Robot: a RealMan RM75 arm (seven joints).
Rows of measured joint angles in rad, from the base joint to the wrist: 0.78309 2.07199 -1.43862 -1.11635 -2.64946 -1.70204 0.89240; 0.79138 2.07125 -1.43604 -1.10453 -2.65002 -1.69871 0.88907; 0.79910 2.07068 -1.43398 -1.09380 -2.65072 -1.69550 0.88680; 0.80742 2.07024 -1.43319 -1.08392 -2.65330 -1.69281 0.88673; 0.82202 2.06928 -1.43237 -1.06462 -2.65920 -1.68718 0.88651; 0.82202 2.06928 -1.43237 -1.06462 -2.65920 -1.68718 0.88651; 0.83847 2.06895 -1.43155 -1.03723 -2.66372 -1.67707 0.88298; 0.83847 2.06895 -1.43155 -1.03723 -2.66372 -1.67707 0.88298; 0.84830 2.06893 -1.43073 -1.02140 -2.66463 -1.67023 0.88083; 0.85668 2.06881 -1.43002 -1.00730 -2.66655 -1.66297 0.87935; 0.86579 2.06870 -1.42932 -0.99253 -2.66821 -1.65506 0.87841; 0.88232 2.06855 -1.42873 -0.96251 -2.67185 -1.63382 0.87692; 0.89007 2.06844 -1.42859 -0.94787 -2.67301 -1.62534 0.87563; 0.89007 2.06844 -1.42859 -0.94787 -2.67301 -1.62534 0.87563; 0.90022 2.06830 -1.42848 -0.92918 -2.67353 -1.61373 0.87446; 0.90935 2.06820 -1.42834 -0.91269 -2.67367 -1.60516 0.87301; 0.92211 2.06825 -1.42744 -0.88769 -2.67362 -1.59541 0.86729; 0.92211 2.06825 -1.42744 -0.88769 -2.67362 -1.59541 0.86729
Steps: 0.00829 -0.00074 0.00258 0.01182 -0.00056 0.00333 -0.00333; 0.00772 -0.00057 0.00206 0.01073 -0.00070 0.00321 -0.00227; 0.00832 -0.00044 0.00079 0.00988 -0.00258 0.00269 -0.00007; 0.01460 -0.00096 0.00082 0.01930 -0.00590 0.00563 -0.00022; 0.00000 0.00000 0.00000 0.00000 0.00000 0.00000 0.00000; 0.01645 -0.00033 0.00082 0.02739 -0.00452 0.01011 -0.00353; 0.00000 0.00000 0.00000 0.00000 0.00000 0.00000 0.00000; 0.00983 -0.00002 0.00082 0.01583 -0.00091 0.00684 -0.00215; 0.00838 -0.00012 0.00071 0.01410 -0.00192 0.00726 -0.00148; 0.00911 -0.00011 0.00070 0.01477 -0.00166 0.00791 -0.00094; 0.01653 -0.00015 0.00059 0.03002 -0.00364 0.02124 -0.00149; 0.00775 -0.00011 0.00014 0.01464 -0.00116 0.00848 -0.00129; 0.00000 0.00000 0.00000 0.00000 0.00000 0.00000 0.00000; 0.01015 -0.00014 0.00011 0.01869 -0.00052 0.01161 -0.00117; 0.00913 -0.00010 0.00014 0.01649 -0.00014 0.00857 -0.00145; 0.01276 0.00005 0.00090 0.02500 0.00005 0.00975 -0.00572; 0.00000 0.00000 0.00000 0.00000 0.00000 0.00000 0.00000
